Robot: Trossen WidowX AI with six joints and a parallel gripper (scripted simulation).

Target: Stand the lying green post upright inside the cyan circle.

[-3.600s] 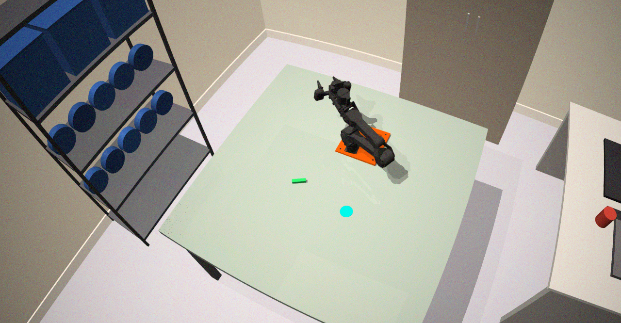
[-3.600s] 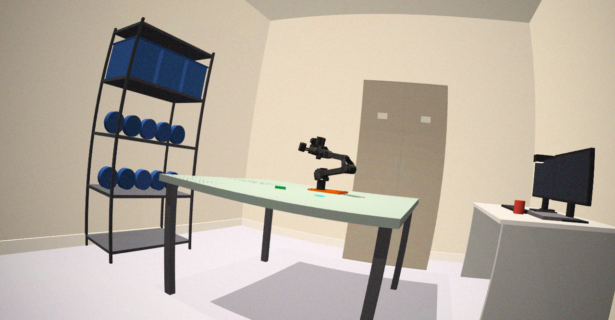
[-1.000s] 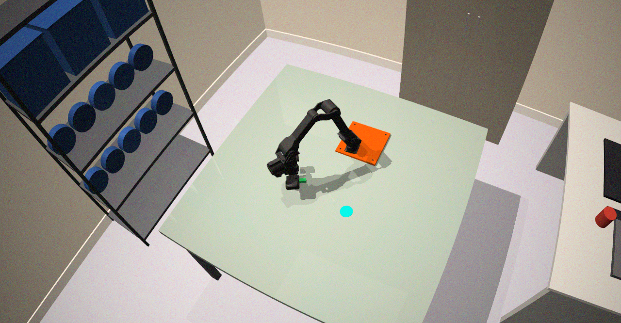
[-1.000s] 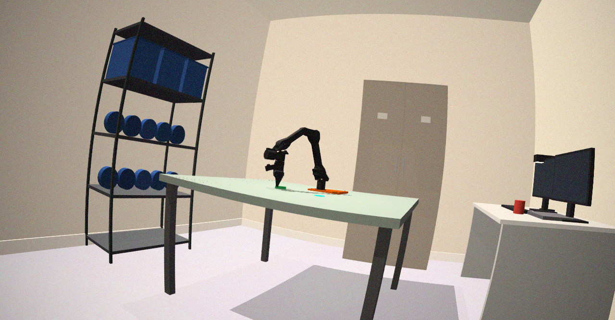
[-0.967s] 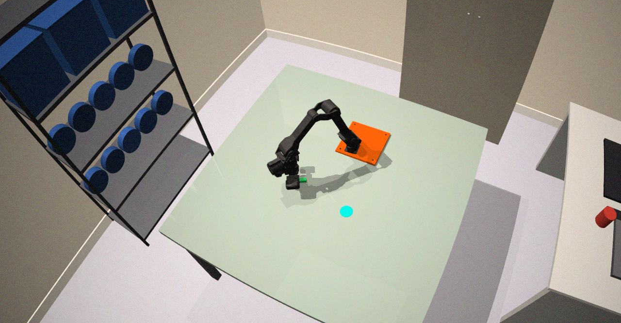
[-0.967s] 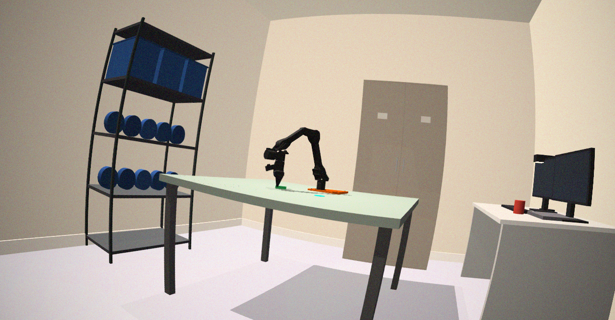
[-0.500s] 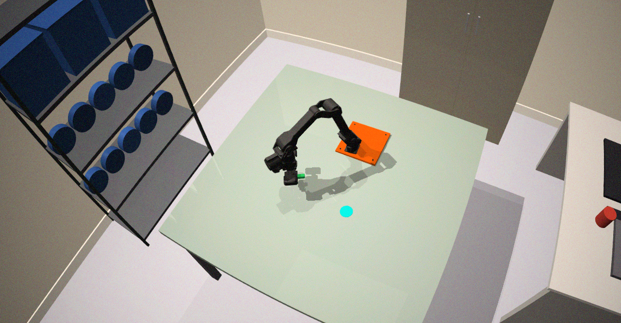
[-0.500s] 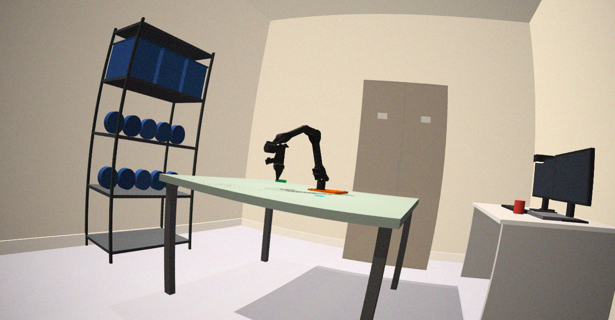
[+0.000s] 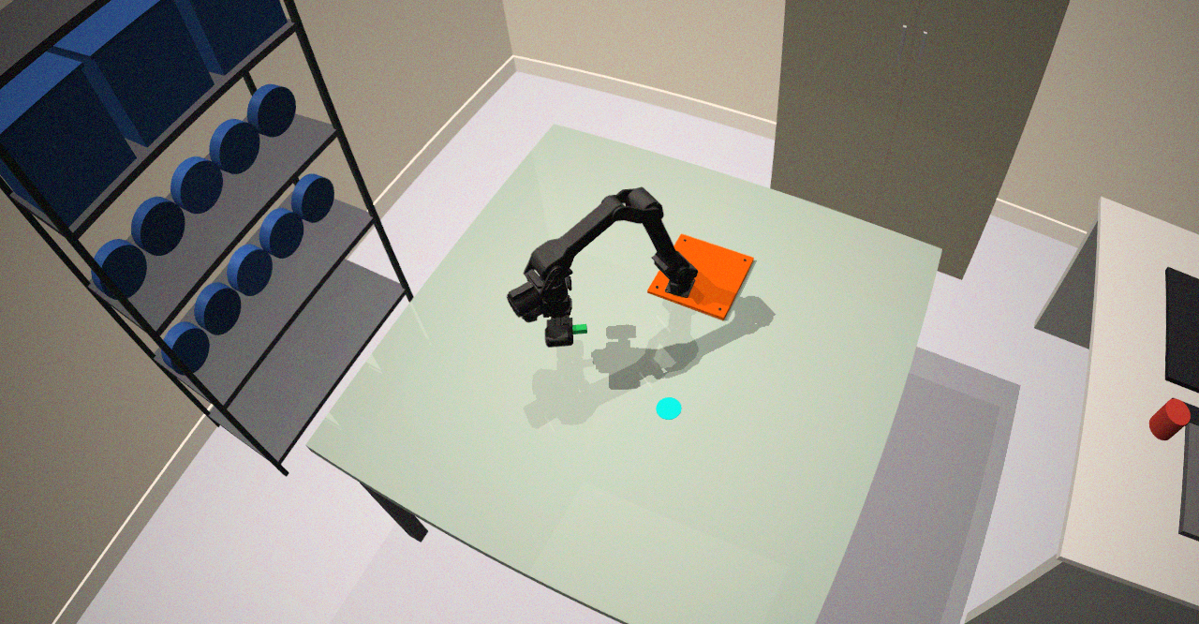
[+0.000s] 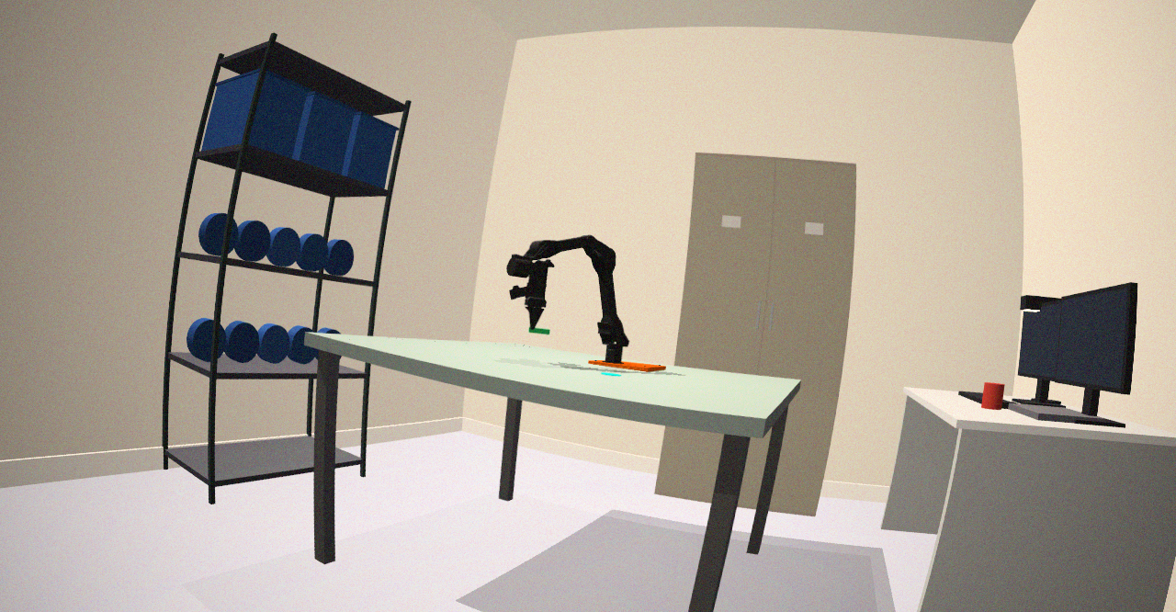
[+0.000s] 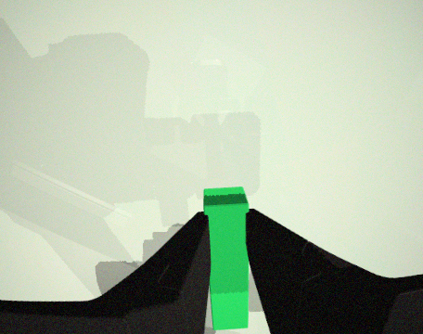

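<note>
Now: gripper tip 60 mm short of the cyan circle, 290 mm to the right of it and 100 mm above it. Round my gripper tip: green post (10 mm behind, 20 mm to the left).
</note>
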